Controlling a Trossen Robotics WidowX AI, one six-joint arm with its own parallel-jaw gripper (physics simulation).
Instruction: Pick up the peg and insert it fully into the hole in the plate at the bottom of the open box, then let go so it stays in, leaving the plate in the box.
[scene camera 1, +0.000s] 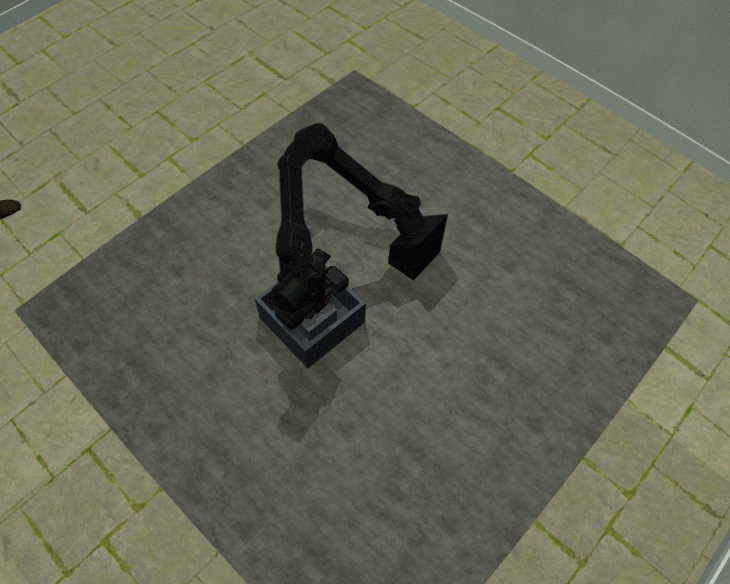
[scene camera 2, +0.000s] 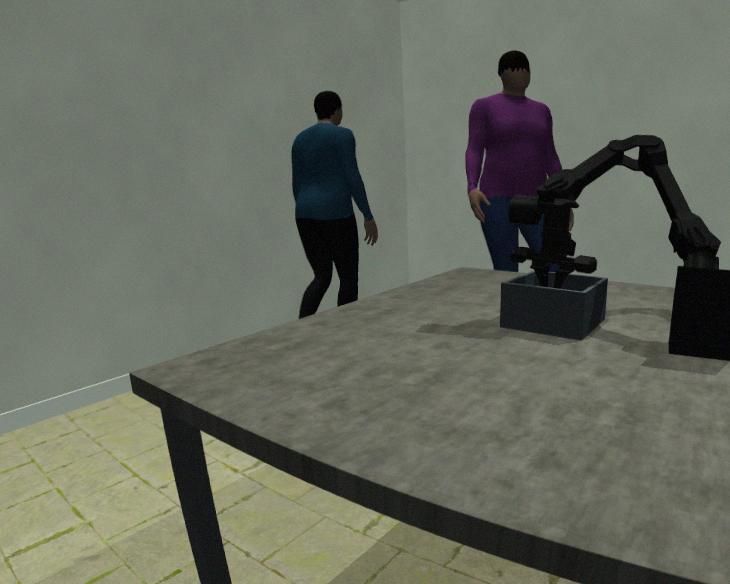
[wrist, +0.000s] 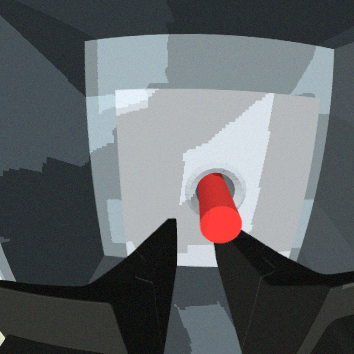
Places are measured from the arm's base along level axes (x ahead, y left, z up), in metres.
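Pixels of known places: gripper, fingertip midpoint: (scene camera 1: 312, 315) (wrist: 194, 225); arm's base, link origin: (scene camera 1: 416, 231) (scene camera 2: 701, 285).
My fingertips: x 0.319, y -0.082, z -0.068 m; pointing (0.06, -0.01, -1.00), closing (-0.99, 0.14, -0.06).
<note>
For each thing: its top centre in the pictures, then the offset to it from my fingertips. "spot": a spot on its surface instead. Level surfaces: height alone.
- red peg, top centre: (wrist: 221, 227) 0.015 m right, 0.011 m back, 0.028 m up
- hole, surface spot: (wrist: 230, 187) spot: 0.012 m right, 0.021 m back, 0.012 m down
- light grey plate, top centre: (wrist: 215, 193) (scene camera 1: 310, 308) 0.016 m right, 0.012 m back, 0.001 m up
- open blue-grey box, top centre: (wrist: 228, 242) (scene camera 2: 557, 280) (scene camera 1: 309, 300) 0.016 m right, 0.012 m back, 0.038 m up
- grey table, surface height: 0.060 m down
The red peg (wrist: 220, 224) stands up from the hole (wrist: 230, 187) in the light grey plate (wrist: 150, 165) (scene camera 1: 322, 319), its lower end in the hole and its round top well above the plate. The plate lies at the bottom of the open blue-grey box (scene camera 1: 334, 345) (scene camera 2: 540, 313) (wrist: 40, 120). My gripper (wrist: 194, 225) (scene camera 2: 550, 284) reaches down into the box, its fingers open. In the wrist view the peg shows in front of the right fingertip, with a gap between it and the left fingertip. Whether it touches the right finger is unclear. The peg does not show in the scene views.
The box walls surround the fingers closely. The black arm base (scene camera 1: 417, 249) (scene camera 2: 700, 313) stands beside the box on the grey table (scene camera 1: 426, 426) (scene camera 2: 365, 395). Two people, one in a blue top (scene camera 2: 323, 170) and one in a purple top (scene camera 2: 514, 146), stand beyond the table.
</note>
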